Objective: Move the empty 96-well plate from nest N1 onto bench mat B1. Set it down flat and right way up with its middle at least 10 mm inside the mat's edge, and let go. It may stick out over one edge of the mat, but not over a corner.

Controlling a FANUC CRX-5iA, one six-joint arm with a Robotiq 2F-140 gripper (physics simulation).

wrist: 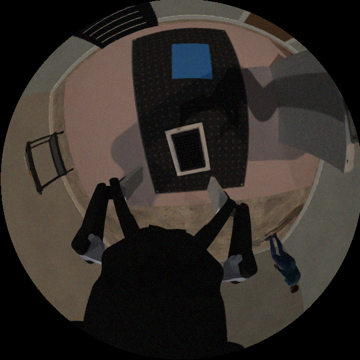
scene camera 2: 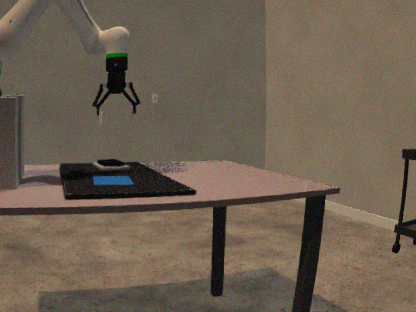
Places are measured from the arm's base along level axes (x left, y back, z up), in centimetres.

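Pixels of known places: gripper, fingertip midpoint: (scene camera 2: 116,123).
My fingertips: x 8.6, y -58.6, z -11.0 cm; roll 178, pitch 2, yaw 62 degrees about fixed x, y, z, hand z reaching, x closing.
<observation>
Ahead of a thing's pixels: the offset from my fingertips to its top centre. "pt": to the spot under its first point. Level surfaces: height alone.
The dark 96-well plate @[dx -1.2, dy +3.0, dz -15.2 cm] (scene camera 2: 112,162) (wrist: 188,149) sits in the pale frame of nest N1 @[pt dx -9.6, dy -0.3, dz -17.4 cm] (scene camera 2: 125,168) (wrist: 206,159), on a black perforated board. The blue bench mat B1 @[dz -17.6 cm] (scene camera 2: 113,180) (wrist: 192,61) lies flat on the same board, apart from the nest. My gripper (scene camera 2: 116,114) (wrist: 175,178) is open and empty. It points down, high above the nest and plate in the scene view. In the wrist view the plate shows ahead of and between the two fingertips.
The black board @[dz -17.8 cm] (scene camera 2: 160,189) (wrist: 160,107) lies on the pink table @[dz -19.1 cm] (scene camera 2: 240,180) (wrist: 95,100). A grey block-shaped body (scene camera 2: 9,142) (wrist: 310,115) stands beside the board. A dark cart (scene camera 2: 405,190) (wrist: 58,154) stands away from the table. A person (wrist: 285,262) shows in the wrist view.
</observation>
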